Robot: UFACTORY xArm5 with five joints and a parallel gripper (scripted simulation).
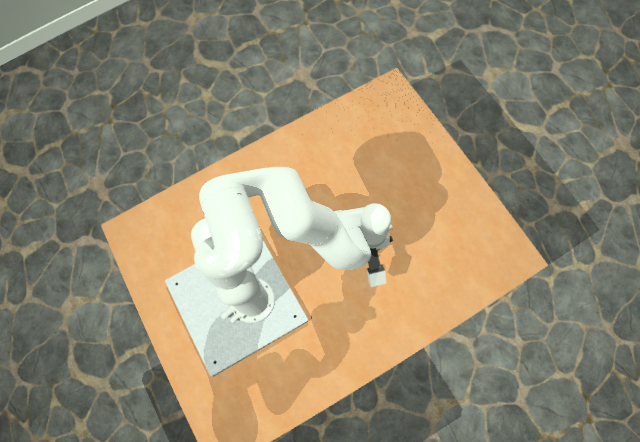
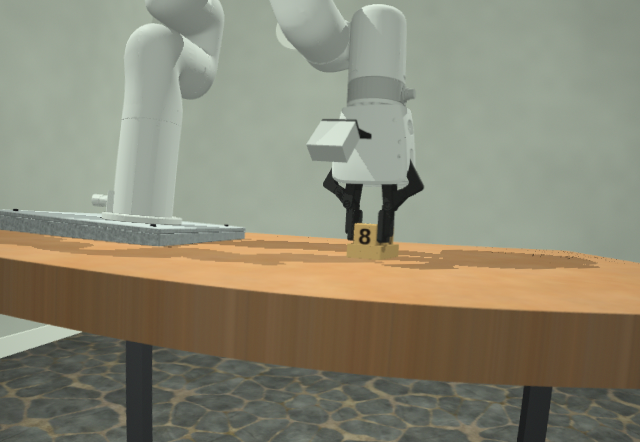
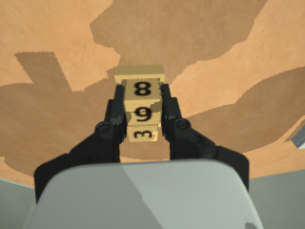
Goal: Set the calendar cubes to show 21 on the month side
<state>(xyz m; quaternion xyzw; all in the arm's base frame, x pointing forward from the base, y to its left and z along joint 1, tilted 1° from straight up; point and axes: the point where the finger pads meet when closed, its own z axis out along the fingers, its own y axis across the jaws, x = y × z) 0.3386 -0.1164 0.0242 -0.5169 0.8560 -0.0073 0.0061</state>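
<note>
The wooden calendar tray lies 3 cm below my hand, 1 cm to the left of it and 1 cm ahead of it.
</note>
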